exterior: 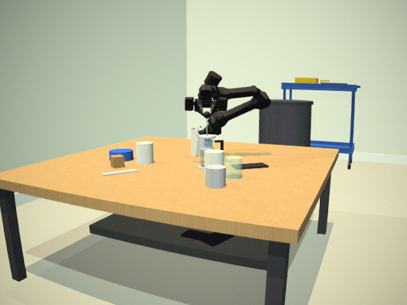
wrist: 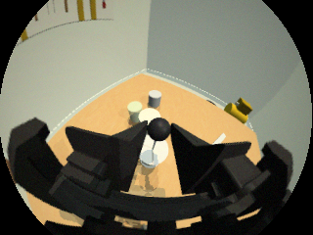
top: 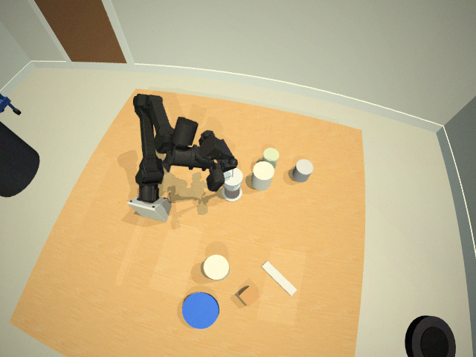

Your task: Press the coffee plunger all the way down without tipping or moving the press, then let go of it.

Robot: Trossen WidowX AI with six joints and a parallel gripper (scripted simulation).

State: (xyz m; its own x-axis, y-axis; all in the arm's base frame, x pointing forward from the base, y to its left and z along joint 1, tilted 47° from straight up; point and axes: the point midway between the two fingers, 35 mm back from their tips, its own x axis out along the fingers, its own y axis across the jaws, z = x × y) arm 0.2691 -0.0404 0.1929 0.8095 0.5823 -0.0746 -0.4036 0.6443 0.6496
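My gripper tip is now 2 cm past the glass coffee press, 1 cm to the right of it and 12 cm above it. Round my gripper tip: pale green cylinder (12 cm ahead, 15 cm to the left, 19 cm below); white strip (21 cm ahead, 30 cm to the right, 23 cm below); grey cylinder (26 cm ahead, 13 cm to the left, 20 cm below).
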